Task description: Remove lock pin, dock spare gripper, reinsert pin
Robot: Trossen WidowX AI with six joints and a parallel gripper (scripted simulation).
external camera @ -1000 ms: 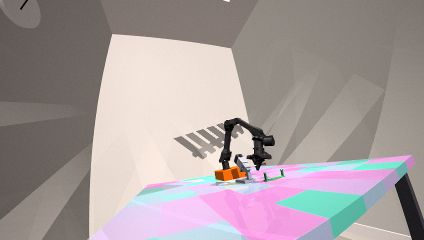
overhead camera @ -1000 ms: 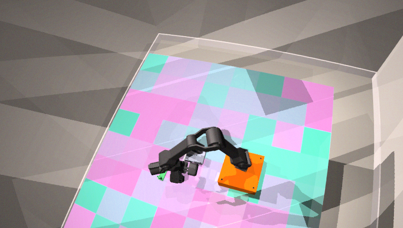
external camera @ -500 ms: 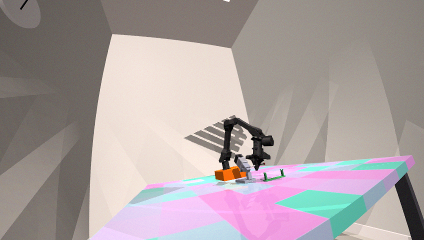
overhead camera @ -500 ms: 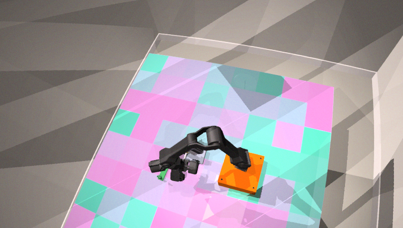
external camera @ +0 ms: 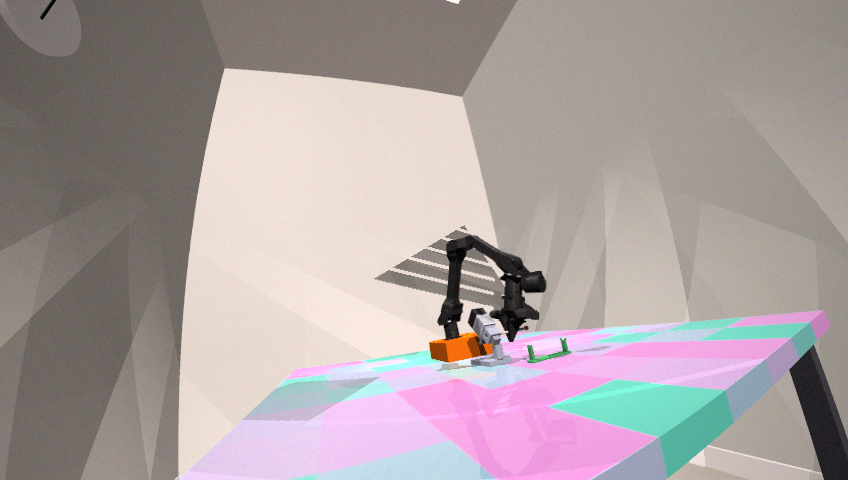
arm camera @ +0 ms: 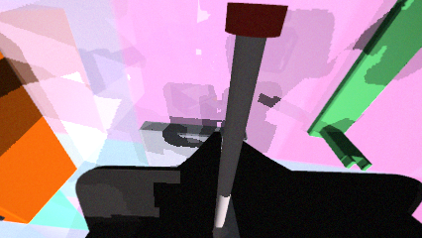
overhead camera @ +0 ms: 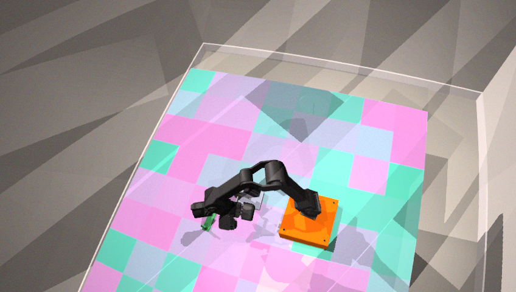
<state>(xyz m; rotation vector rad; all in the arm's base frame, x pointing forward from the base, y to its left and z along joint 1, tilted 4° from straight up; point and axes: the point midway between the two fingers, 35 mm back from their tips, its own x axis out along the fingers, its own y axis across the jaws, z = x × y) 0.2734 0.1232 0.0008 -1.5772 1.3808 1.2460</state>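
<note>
The grey mount lies 1 cm ahead of my gripper tip and 7 cm to the right of it. Round my gripper tip: spare gripper: 2 cm behind, 8 cm to the right, 6 cm above; green rack: 10 cm ahead, 6 cm to the left, 3 cm below.
</note>
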